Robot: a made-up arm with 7 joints.
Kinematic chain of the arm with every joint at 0, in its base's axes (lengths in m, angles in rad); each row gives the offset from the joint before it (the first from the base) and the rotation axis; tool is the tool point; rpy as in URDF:
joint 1: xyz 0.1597 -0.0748 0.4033 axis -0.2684 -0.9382 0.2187
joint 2: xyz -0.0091 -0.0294 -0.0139 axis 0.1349 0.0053 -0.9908
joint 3: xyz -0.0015 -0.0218 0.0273 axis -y
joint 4: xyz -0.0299 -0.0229 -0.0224 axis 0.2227 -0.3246 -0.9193
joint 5: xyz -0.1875 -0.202 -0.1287 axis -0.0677 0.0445 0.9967
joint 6: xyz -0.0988 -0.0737 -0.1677 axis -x
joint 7: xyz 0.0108 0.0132 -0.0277 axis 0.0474 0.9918 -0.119
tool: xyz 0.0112 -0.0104 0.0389 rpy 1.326 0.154 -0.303
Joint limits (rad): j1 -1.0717..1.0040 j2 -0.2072..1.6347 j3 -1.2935..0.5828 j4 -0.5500..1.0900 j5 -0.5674..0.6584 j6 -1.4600..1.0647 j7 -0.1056..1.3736
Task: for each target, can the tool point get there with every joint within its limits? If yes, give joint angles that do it. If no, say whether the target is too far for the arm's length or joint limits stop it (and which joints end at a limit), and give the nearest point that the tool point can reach.
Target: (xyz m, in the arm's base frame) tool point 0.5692 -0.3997 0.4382
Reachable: no: joint limits stop it (at a limit: joint 1, joint 2, joint 3, joint 5, joint 7) | nearest point 0.5305 -0.4731 0.4002 | short by 0.091 m
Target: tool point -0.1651 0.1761 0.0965
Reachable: yes | joints 0.3544 1.4622 -0.3792 -0.2214 -0.4609 0.6243 0.6679
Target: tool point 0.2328 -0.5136 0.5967
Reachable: no: joint limits stop it (at a limit: joint 1, joint 2, joint 3, joint 5, joint 7) | nearest point 0.0467 -0.5515 0.6577 | short by 0.199 m
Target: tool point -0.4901 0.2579 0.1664
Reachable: no: too far | nearest point -0.3093 0.1550 0.2353 | short by 0.219 m
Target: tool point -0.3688 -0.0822 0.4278
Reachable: yes | joints -0.8953 0.8058 0.2176 -0.0674 0.5535 -1.1003 0.5027
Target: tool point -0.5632 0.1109 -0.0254
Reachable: no: too far | nearest point -0.3096 0.0339 0.1294 | short by 0.307 m
